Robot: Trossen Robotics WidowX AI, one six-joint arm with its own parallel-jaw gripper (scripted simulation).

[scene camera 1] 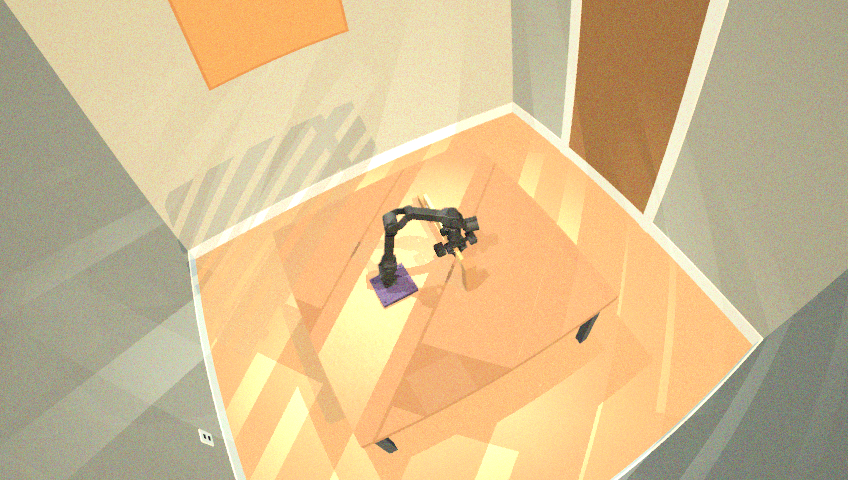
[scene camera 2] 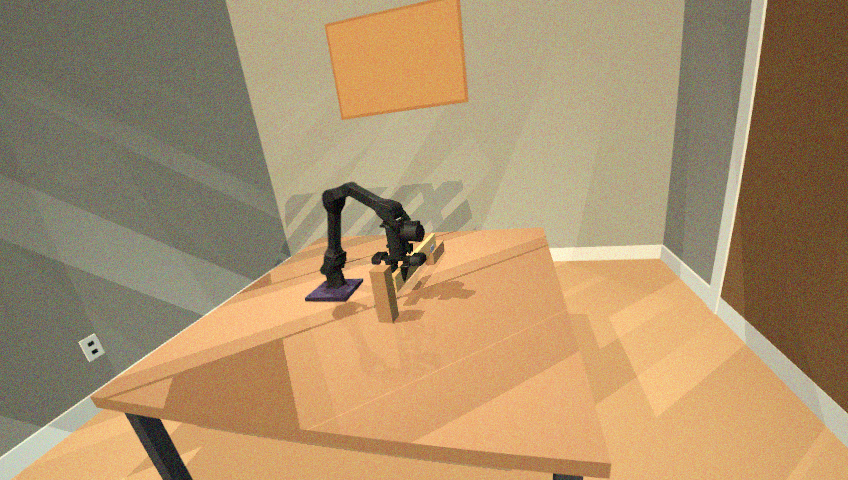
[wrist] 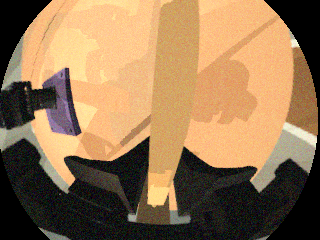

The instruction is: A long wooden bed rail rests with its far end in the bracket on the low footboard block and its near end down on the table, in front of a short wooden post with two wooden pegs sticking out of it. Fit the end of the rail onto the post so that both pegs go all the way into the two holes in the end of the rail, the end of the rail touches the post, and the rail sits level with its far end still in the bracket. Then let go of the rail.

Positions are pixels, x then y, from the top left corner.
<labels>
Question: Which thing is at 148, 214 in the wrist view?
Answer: A short wooden post.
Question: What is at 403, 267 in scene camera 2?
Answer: My gripper.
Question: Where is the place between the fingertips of my gripper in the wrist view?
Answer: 161, 139
</labels>
